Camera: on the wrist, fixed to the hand. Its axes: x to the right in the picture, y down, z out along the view.
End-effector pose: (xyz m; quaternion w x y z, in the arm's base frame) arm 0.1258 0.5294 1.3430 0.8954 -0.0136 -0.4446 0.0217
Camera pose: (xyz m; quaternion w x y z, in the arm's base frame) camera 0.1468 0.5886 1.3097 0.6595 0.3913 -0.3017 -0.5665
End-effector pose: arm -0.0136 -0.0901 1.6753 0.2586 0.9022 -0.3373 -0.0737
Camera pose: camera -0.0448 -0.1062 1.7371 0.0478 0.9016 0.3910 -0.1789
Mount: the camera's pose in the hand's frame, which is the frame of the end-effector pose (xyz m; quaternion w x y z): -0.0108 0.0600 -0.0365 0.7070 0.1009 0.0223 -0.6996
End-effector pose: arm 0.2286 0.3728 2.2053 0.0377 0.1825 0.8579 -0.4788
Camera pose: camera 0.2636 0.4288 2.1791 0.3459 0.4567 -0.6868 0.4474
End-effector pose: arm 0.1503 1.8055 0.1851 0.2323 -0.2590 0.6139 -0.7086
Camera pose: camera 0.1354 1.8316 0.1207 0.3191 0.5734 -0.1865 0.7312
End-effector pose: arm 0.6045 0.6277 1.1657 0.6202 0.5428 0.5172 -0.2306
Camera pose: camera 0.6372 0.6763 1.2060 0.2109 0.0897 0.7360 -0.6370
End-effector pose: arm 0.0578 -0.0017 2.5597 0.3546 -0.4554 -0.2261 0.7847
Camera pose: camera 0.0723 -0.0475 2.5074 0.8507 -0.1455 -0.3914 0.3194
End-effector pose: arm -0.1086 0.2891 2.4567 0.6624 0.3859 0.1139 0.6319
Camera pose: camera -0.1788 0.2867 2.4677 0.8689 0.2459 0.4290 -0.0195
